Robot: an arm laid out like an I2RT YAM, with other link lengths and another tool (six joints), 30 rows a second.
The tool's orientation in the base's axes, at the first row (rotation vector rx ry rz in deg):
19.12 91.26 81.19
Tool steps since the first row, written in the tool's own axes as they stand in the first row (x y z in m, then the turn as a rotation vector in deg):
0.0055 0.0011 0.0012 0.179 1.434 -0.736
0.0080 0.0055 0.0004 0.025 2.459 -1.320
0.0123 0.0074 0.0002 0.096 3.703 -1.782
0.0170 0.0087 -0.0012 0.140 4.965 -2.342
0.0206 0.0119 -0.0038 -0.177 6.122 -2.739
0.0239 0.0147 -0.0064 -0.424 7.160 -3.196
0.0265 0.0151 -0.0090 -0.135 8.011 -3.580
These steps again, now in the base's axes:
-0.0023 0.0051 -0.0014 -1.191 0.090 1.097
-0.0059 0.0077 0.0012 -1.941 -0.086 2.004
-0.0089 0.0112 0.0009 -2.794 0.041 3.015
-0.0129 0.0141 -0.0002 -3.715 0.092 4.043
-0.0180 0.0160 0.0006 -4.285 -0.046 5.162
-0.0227 0.0176 0.0013 -4.894 -0.207 6.137
-0.0262 0.0180 0.0002 -5.654 0.012 6.711

